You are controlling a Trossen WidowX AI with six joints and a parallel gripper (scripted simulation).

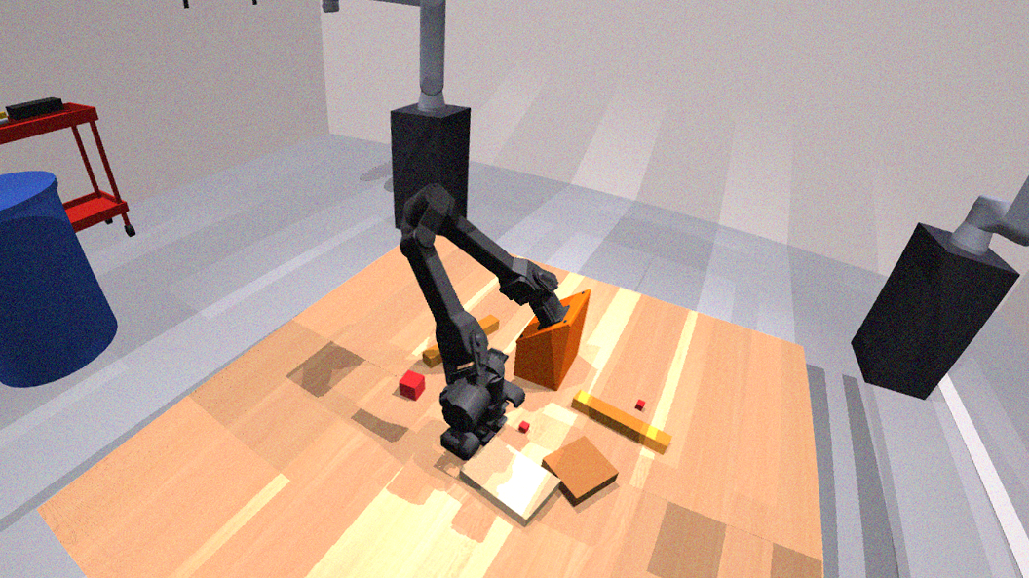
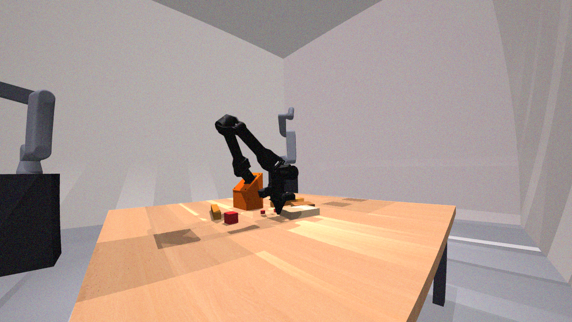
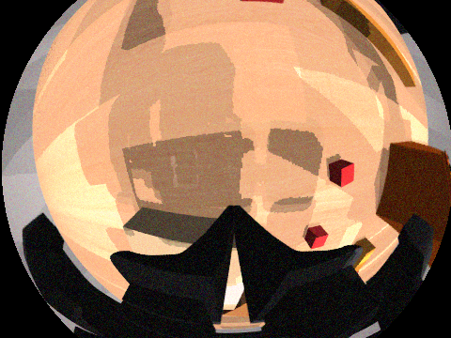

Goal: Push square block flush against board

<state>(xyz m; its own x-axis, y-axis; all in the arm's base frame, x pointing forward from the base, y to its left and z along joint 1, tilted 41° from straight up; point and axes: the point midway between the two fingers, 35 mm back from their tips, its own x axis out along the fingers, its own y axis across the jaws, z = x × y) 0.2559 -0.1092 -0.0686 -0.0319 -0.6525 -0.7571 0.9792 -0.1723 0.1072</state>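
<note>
Right now the beige board is 6 cm ahead of my gripper tip, 8 cm to the left of it and 1 cm above it. The rest, counted from my gripper tip: red cube (6 cm behind, 20 cm to the right, 1 cm above); square block (2 cm behind, 19 cm to the left, 1 cm above).
</note>
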